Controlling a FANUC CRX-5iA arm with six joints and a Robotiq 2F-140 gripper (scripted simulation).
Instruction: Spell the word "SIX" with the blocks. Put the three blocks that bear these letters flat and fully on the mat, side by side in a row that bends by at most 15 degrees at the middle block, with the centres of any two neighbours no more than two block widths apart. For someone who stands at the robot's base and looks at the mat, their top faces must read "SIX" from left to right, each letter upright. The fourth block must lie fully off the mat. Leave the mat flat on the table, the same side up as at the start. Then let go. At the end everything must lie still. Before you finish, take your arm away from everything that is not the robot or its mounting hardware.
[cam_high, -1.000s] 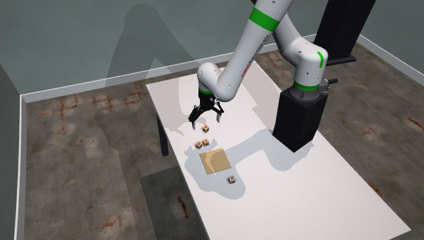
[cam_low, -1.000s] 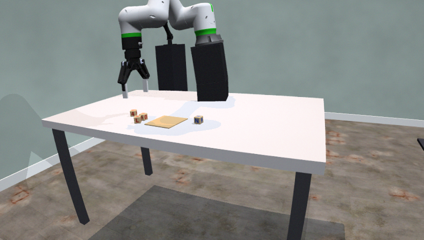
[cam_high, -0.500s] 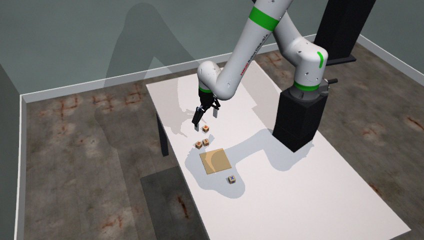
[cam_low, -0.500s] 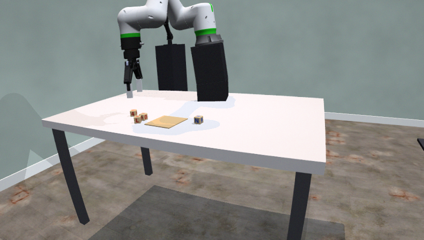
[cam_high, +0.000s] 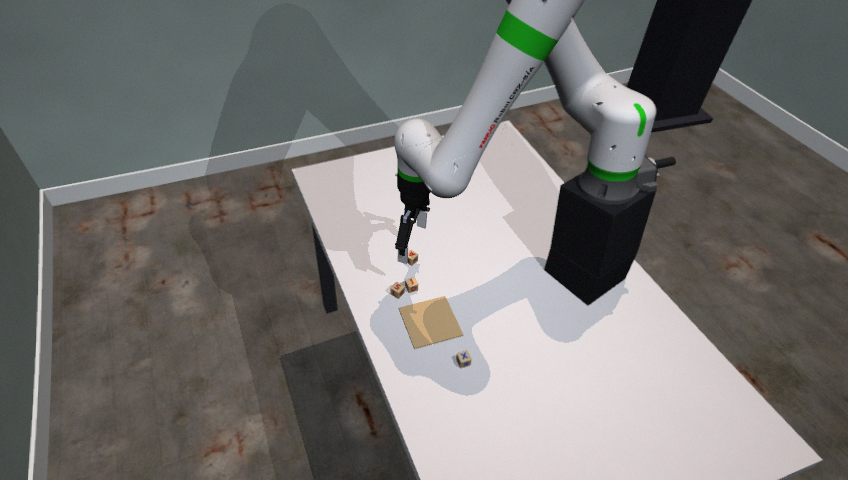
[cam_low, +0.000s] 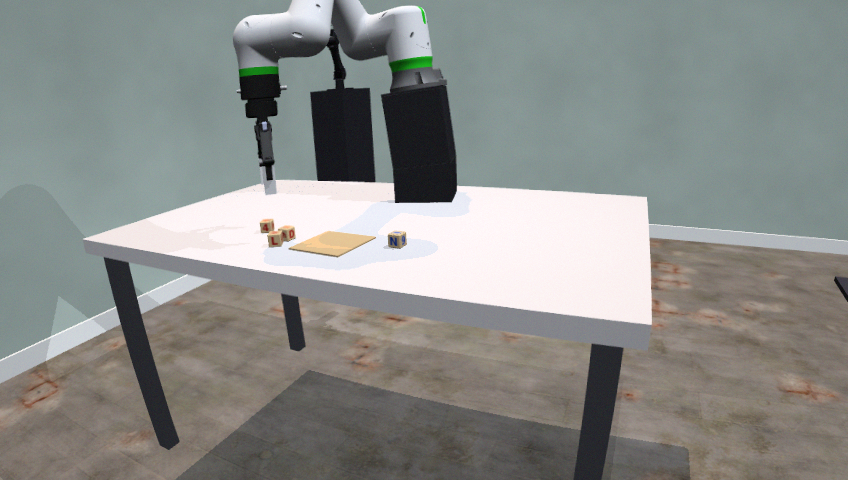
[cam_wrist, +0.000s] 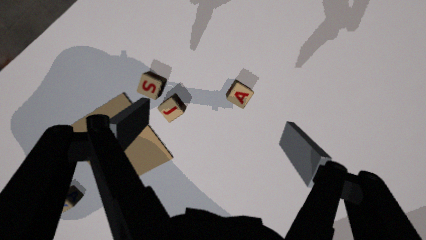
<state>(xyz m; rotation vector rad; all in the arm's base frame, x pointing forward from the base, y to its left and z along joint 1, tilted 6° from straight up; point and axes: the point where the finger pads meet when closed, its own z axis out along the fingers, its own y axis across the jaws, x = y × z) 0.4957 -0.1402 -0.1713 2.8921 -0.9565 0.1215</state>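
Now: hand 110 mm above the block, 40 mm to the left of it and 10 mm past it. From my hand the other things lie so: tan mat: 200 mm to the left, 120 mm below.
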